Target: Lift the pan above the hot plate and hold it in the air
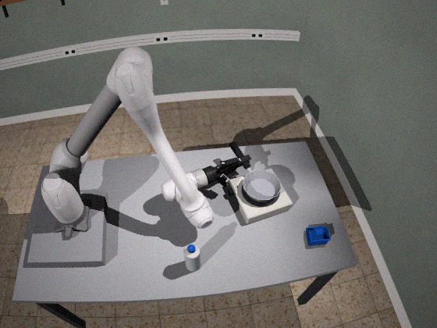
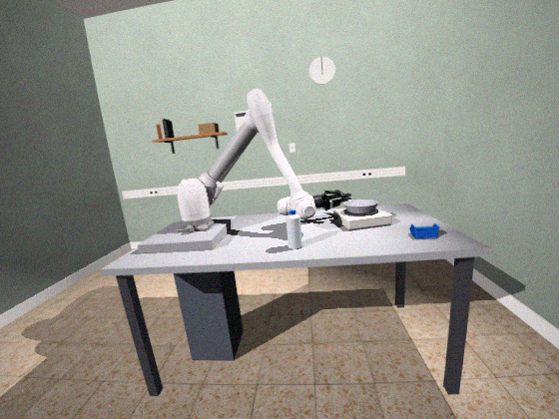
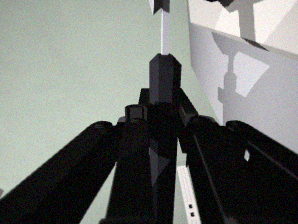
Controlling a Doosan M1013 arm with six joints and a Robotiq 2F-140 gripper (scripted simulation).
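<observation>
Right now the grey pan is 40 mm ahead of my hand, 90 mm to the right of it and 20 mm below it. Also, from my hand: white hot plate: 40 mm ahead, 150 mm to the right, 90 mm below; then blue bin: 290 mm ahead, 420 mm to the right, 100 mm below.
</observation>
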